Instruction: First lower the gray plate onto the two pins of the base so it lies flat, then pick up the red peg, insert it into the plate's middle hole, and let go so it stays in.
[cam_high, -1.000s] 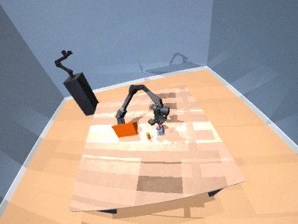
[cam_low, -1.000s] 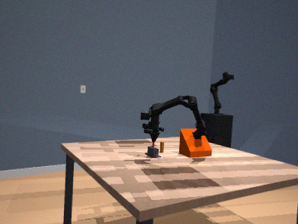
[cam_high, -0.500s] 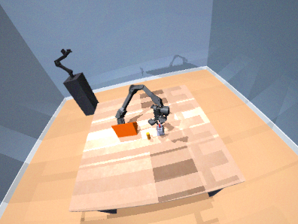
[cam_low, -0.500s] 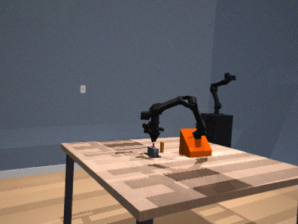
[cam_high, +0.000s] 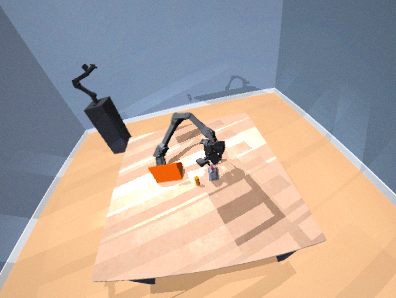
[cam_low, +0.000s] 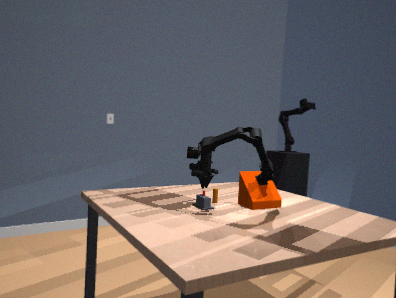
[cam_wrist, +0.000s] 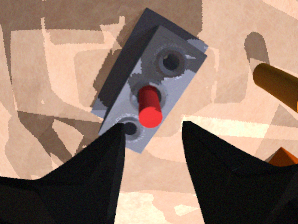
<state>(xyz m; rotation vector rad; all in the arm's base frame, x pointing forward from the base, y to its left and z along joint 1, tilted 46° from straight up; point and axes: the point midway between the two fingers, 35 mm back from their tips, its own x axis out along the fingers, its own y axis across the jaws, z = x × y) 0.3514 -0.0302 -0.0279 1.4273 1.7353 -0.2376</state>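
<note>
Right now my gripper tip is 5 cm above the red peg. The rest, counted from my gripper tip: orange-yellow object 12 cm behind, 7 cm to the right, 6 cm below; gray plate 6 cm below; base 9 cm below.
</note>
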